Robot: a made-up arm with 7 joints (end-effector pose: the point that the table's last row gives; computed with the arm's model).
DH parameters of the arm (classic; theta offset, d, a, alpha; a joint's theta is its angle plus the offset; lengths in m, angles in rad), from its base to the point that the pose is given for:
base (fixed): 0 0.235 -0.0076 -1.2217
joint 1: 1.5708 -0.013 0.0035 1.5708
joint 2: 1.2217 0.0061 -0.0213 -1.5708
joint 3: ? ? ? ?
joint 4: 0 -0.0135 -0.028 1.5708
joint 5: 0 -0.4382 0.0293 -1.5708
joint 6: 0 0.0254 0.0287 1.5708
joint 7: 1.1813 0 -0.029 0
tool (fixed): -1.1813 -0.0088 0 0
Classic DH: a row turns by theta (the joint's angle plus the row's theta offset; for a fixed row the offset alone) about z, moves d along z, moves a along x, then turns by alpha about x.
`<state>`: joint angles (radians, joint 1 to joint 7).
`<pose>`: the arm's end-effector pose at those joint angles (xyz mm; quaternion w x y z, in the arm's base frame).
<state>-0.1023 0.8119 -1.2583 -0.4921 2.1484 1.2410 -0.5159</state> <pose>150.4 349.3 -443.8 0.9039 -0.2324 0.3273 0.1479</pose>
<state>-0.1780 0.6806 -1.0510 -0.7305 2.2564 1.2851 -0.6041</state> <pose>287.8 167.6 -456.5 0.8595 -0.4664 0.2029 0.0515</pose>
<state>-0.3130 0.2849 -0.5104 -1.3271 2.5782 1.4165 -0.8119</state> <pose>532.4 -186.9 -164.0 0.4388 -0.8660 -0.1448 -0.1913</pose>
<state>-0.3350 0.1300 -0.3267 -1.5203 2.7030 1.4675 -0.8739</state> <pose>554.6 -219.4 -25.0 0.2323 -0.9090 -0.2520 -0.2373</pose>
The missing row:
joint 3: -1.5708 -0.3184 0.0652 -1.5708
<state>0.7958 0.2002 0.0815 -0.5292 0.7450 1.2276 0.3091</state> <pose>-309.9 139.6 -479.3 0.5997 -0.0311 0.5653 0.5656</pose>
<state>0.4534 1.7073 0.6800 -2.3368 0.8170 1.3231 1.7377</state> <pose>403.7 -1.6 334.2 0.7666 0.0421 -0.5118 0.3855</pose>
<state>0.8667 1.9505 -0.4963 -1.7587 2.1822 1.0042 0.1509</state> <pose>107.9 435.3 -167.9 0.8740 -0.0496 0.3610 0.3216</pose>
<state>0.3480 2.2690 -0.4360 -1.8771 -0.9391 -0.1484 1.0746</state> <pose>301.8 346.6 -6.7 0.5445 0.2587 -0.1118 -0.7900</pose>
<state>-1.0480 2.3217 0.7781 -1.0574 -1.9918 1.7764 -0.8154</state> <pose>-225.8 193.2 860.7 0.1235 0.3388 0.3468 0.8658</pose>
